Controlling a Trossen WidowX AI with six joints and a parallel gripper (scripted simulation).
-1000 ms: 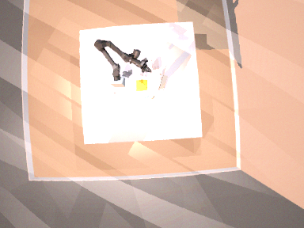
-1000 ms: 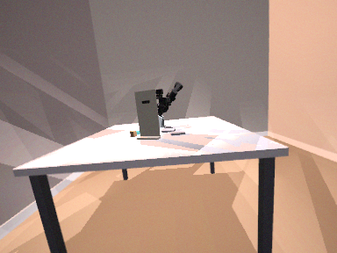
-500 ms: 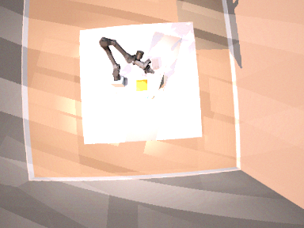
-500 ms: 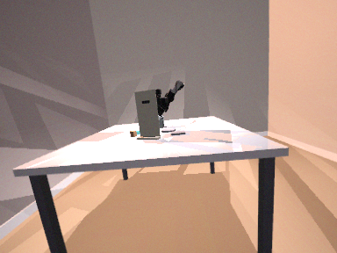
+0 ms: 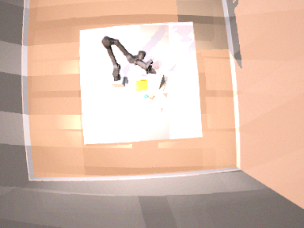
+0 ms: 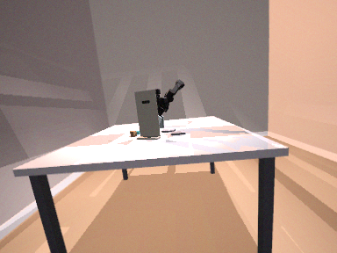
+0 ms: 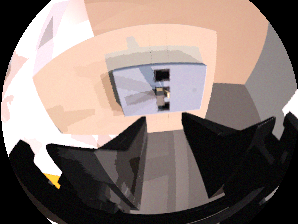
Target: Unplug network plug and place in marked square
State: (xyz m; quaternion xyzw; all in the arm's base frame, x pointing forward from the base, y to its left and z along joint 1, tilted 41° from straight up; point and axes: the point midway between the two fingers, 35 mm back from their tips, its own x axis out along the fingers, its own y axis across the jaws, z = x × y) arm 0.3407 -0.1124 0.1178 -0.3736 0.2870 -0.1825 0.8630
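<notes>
Right now the network plug is 4 cm ahead of my gripper tip and 2 cm to the right of it. Also, from my gripper tip: orange marked square 25 cm below, 16 cm behind, 3 cm to the right; then brown piece 23 cm below, 17 cm to the right, 6 cm behind; then grey panel 10 cm below, 6 cm ahead, 3 cm to the right.
</notes>
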